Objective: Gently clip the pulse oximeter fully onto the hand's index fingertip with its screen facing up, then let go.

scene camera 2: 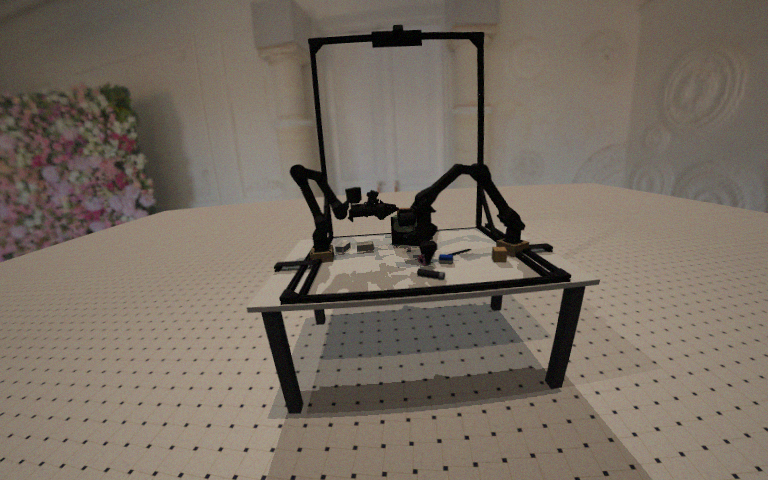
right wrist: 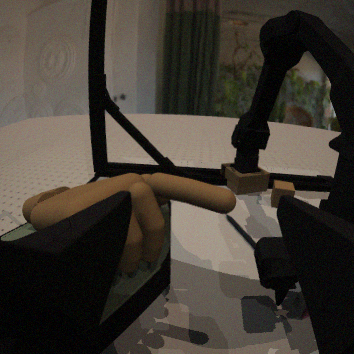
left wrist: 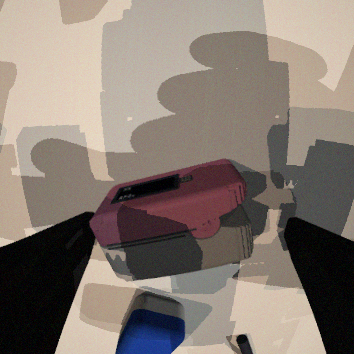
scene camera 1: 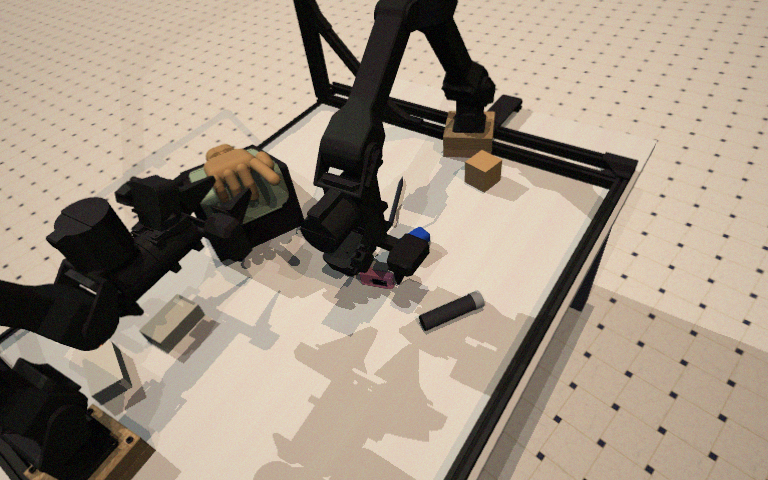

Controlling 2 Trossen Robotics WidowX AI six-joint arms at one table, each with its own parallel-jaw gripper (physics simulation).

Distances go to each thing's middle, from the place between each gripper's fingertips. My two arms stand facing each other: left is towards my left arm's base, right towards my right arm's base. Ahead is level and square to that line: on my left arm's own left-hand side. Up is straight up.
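The pulse oximeter (left wrist: 188, 219) is 1 cm above my left hand, 1 cm ahead of it and 1 cm to the right of it. Counting from my left hand still, I find the blue block (left wrist: 150, 317) 8 cm to the left, 1 cm ahead and 1 cm above; the wooden cube (scene camera 1: 483, 170) 31 cm to the left, 1 cm ahead and 2 cm above; and the index finger (right wrist: 215, 198) 5 cm to the right, 17 cm behind and 17 cm above.
My right gripper is 3 cm above the index finger, 2 cm past it and 6 cm to the right of it. Counted from my right hand, the pulse oximeter is 10 cm to the left, 16 cm ahead and 19 cm below; the blue block is 19 cm to the left, 16 cm ahead and 19 cm below; and the grey pad (scene camera 1: 173, 322) is 17 cm to the right, 4 cm behind and 19 cm below.
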